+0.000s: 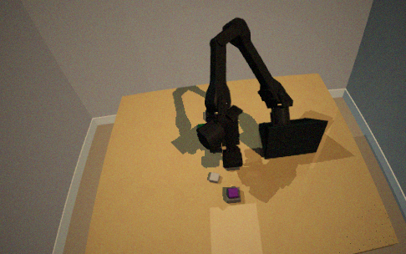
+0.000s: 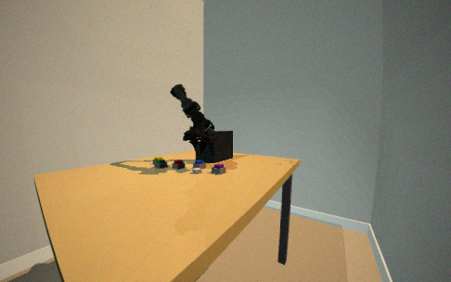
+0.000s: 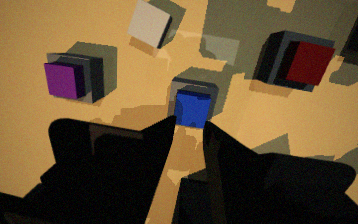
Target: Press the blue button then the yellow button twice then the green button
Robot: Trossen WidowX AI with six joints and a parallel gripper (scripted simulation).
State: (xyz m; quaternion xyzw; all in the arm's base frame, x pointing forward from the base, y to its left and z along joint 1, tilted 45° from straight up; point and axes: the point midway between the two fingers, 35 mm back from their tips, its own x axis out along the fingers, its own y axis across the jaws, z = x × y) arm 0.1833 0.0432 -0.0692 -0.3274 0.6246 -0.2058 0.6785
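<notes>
The blue button lies 40 mm below my gripper tip. From my gripper tip the other things lie so: purple button: 10 mm behind, 130 mm to the left, 40 mm below; red button: 70 mm ahead, 80 mm to the right, 40 mm below; green button: 130 mm ahead, 160 mm to the right, 40 mm below.
</notes>
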